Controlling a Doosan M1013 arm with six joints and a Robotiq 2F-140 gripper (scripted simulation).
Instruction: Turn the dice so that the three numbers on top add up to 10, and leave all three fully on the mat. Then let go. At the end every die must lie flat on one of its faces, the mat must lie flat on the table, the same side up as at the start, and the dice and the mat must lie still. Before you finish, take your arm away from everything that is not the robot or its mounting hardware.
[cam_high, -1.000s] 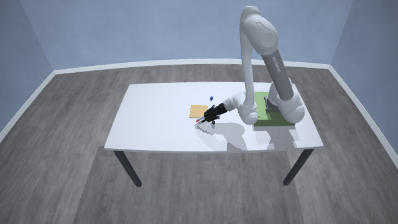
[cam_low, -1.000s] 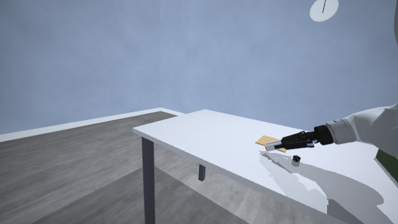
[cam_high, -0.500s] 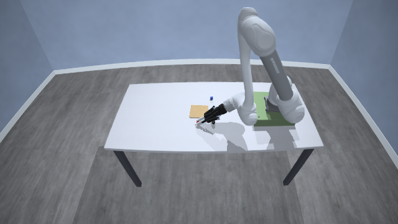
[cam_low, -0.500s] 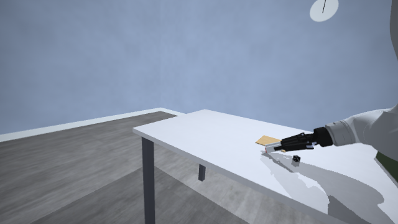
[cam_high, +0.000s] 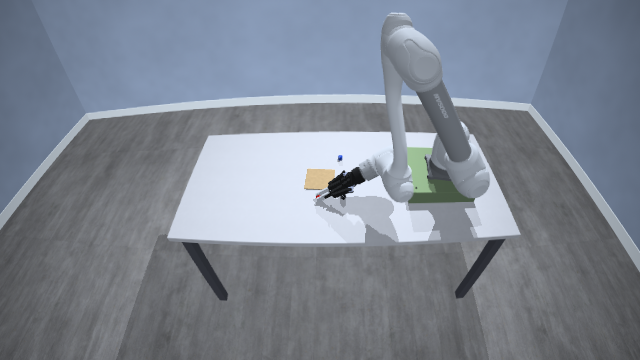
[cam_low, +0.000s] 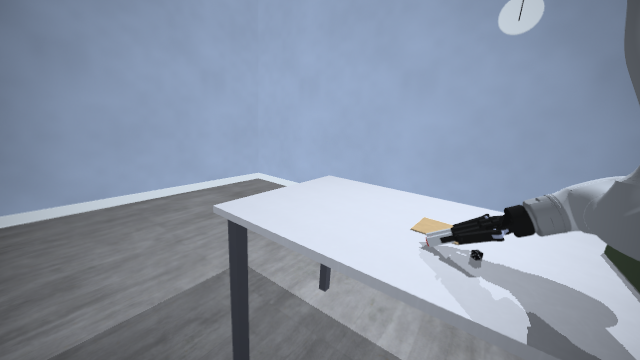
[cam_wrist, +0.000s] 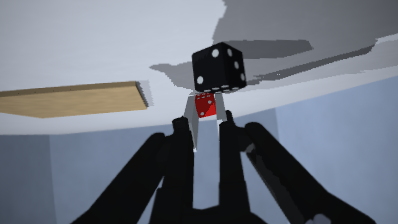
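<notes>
My gripper is now 2 cm short of the red die, 2 cm above it and 1 cm to the right of it. From my hand the other things lie so: black die: 9 cm behind, 2 cm to the right, 2 cm below; then blue die: 29 cm to the right, 4 cm behind, 2 cm below; then tan mat: 13 cm to the right, 4 cm ahead, 3 cm below.
</notes>
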